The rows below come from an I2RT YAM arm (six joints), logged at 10 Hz.
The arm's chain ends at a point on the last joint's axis. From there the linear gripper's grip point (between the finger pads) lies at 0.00 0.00 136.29 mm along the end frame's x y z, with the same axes.
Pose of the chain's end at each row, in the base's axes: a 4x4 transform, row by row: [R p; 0 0 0 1], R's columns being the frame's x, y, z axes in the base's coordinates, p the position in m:
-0.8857 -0.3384 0.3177 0.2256; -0.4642 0.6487 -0.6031 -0.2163; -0.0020 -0.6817 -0.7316 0.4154; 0 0 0 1
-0.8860 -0.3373 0.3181 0.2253; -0.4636 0.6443 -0.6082 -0.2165; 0.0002 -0.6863 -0.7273 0.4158; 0 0 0 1
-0.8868 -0.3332 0.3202 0.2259; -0.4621 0.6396 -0.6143 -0.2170; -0.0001 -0.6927 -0.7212 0.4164; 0 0 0 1
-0.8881 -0.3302 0.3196 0.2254; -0.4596 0.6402 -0.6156 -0.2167; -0.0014 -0.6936 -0.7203 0.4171; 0 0 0 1
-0.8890 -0.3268 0.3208 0.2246; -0.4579 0.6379 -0.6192 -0.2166; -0.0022 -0.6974 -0.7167 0.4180; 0 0 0 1
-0.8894 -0.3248 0.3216 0.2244; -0.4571 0.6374 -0.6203 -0.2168; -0.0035 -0.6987 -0.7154 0.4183; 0 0 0 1
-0.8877 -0.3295 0.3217 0.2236; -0.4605 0.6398 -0.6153 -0.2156; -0.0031 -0.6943 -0.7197 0.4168; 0 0 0 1
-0.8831 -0.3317 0.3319 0.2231; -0.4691 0.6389 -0.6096 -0.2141; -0.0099 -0.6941 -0.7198 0.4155; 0 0 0 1
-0.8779 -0.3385 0.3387 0.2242; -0.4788 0.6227 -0.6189 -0.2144; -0.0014 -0.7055 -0.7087 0.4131; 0 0 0 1
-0.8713 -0.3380 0.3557 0.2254; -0.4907 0.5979 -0.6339 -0.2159; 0.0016 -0.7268 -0.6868 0.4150; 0 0 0 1
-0.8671 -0.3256 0.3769 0.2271; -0.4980 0.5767 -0.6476 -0.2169; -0.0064 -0.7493 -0.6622 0.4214; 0 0 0 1
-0.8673 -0.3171 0.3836 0.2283; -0.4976 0.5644 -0.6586 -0.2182; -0.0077 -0.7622 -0.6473 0.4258; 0 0 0 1
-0.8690 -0.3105 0.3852 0.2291; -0.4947 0.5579 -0.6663 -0.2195; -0.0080 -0.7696 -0.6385 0.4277; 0 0 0 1
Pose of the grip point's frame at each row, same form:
-0.8857 -0.3384 0.3177 0.2689; -0.4642 0.6487 -0.6031 -0.2985; -0.0020 -0.6817 -0.7316 0.3157; 0 0 0 1
-0.8860 -0.3373 0.3181 0.2687; -0.4636 0.6443 -0.6082 -0.2994; 0.0002 -0.6863 -0.7273 0.3167; 0 0 0 1
-0.8868 -0.3332 0.3202 0.2695; -0.4621 0.6396 -0.6143 -0.3007; -0.0001 -0.6927 -0.7212 0.3181; 0 0 0 1
-0.8881 -0.3302 0.3196 0.2690; -0.4596 0.6402 -0.6156 -0.3006; -0.0014 -0.6936 -0.7203 0.3189; 0 0 0 1
-0.8890 -0.3268 0.3208 0.2683; -0.4579 0.6379 -0.6192 -0.3010; -0.0022 -0.6974 -0.7167 0.3203; 0 0 0 1
-0.8894 -0.3248 0.3216 0.2682; -0.4571 0.6374 -0.6203 -0.3013; -0.0035 -0.6987 -0.7154 0.3208; 0 0 0 1
-0.8877 -0.3295 0.3217 0.2674; -0.4605 0.6398 -0.6153 -0.2995; -0.0031 -0.6943 -0.7197 0.3187; 0 0 0 1
-0.8831 -0.3317 0.3319 0.2683; -0.4691 0.6389 -0.6096 -0.2972; -0.0099 -0.6941 -0.7198 0.3174; 0 0 0 1
-0.8779 -0.3385 0.3387 0.2704; -0.4788 0.6227 -0.6189 -0.2987; -0.0014 -0.7055 -0.7087 0.3165; 0 0 0 1
-0.8713 -0.3380 0.3557 0.2739; -0.4907 0.5979 -0.6339 -0.3023; 0.0016 -0.7268 -0.6868 0.3214; 0 0 0 1
-0.8671 -0.3256 0.3769 0.2785; -0.4980 0.5767 -0.6476 -0.3052; -0.0064 -0.7493 -0.6622 0.3311; 0 0 0 1
-0.8673 -0.3171 0.3836 0.2806; -0.4976 0.5644 -0.6586 -0.3080; -0.0077 -0.7622 -0.6473 0.3376; 0 0 0 1
-0.8690 -0.3105 0.3852 0.2816; -0.4947 0.5579 -0.6663 -0.3103; -0.0080 -0.7696 -0.6385 0.3407; 0 0 0 1

